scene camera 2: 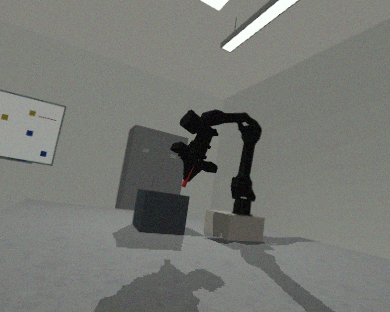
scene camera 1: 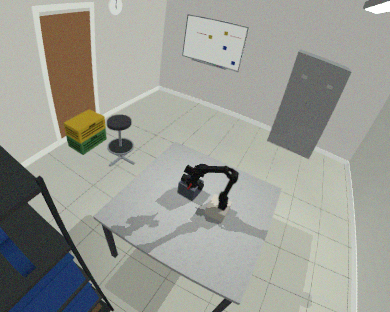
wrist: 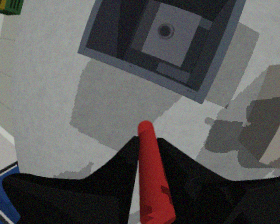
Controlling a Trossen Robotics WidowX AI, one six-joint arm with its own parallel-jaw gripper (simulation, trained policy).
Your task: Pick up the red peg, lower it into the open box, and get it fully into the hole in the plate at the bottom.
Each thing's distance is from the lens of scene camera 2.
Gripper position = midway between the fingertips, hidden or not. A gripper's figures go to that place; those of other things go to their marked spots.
my gripper (scene camera 2: 186, 180): 80 cm
dark box (scene camera 2: 155, 212): 81 cm
